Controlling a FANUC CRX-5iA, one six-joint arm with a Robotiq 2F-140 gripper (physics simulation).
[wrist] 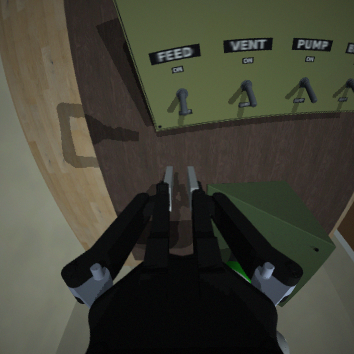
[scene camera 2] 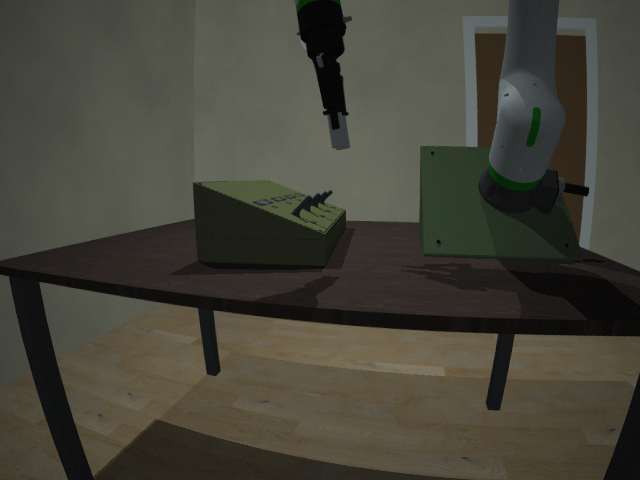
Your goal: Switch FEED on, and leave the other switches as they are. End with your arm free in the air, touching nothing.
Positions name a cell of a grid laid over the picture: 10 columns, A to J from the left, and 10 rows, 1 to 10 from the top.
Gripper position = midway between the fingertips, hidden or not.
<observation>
My gripper shows in the wrist view (F5) and in scene camera 2 (F4).
</observation>
